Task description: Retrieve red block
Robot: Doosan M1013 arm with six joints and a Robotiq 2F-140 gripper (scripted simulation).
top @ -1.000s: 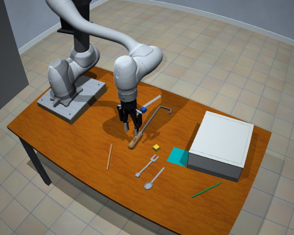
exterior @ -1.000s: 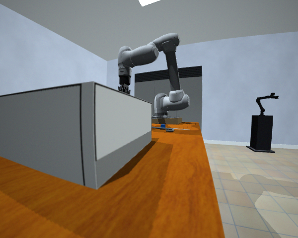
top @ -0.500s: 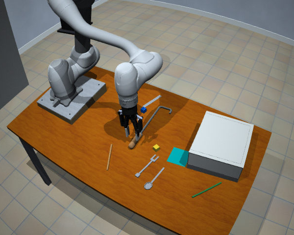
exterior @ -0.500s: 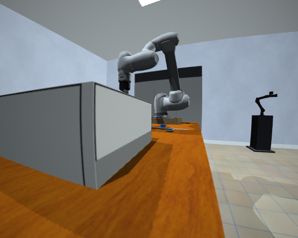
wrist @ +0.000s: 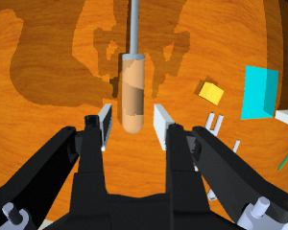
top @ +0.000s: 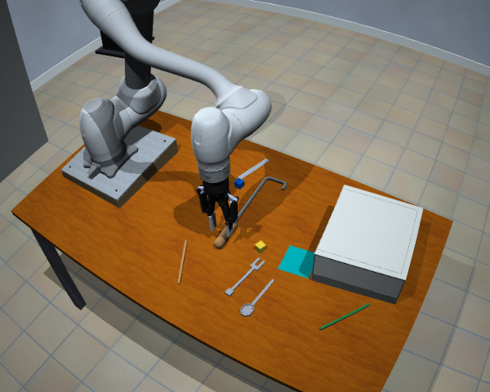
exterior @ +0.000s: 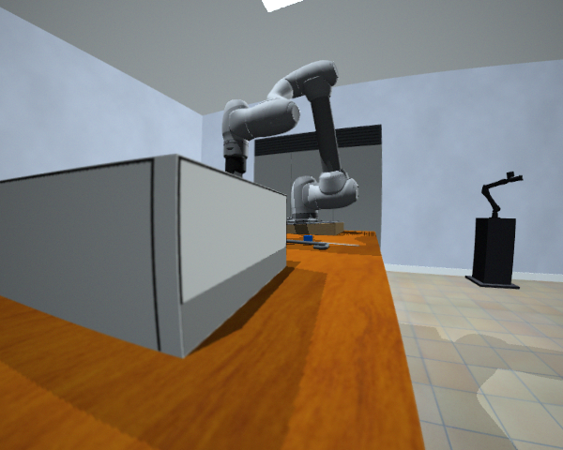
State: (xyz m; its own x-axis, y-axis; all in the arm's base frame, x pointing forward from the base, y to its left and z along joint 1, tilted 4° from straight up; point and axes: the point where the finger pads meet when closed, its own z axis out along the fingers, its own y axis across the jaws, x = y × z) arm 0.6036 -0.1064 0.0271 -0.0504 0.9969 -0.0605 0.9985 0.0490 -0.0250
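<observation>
Right now my hand is 250 mm to the right of the blue cube, 90 mm past it and 70 mm above it. Also, from my hand: hook tool 160 mm to the left, 70 mm below, 30 mm ahead; then wooden stick 140 mm to the right, 80 mm below, 70 mm behind; then yellow cube 120 mm ahead, 70 mm below, 30 mm to the left.
</observation>
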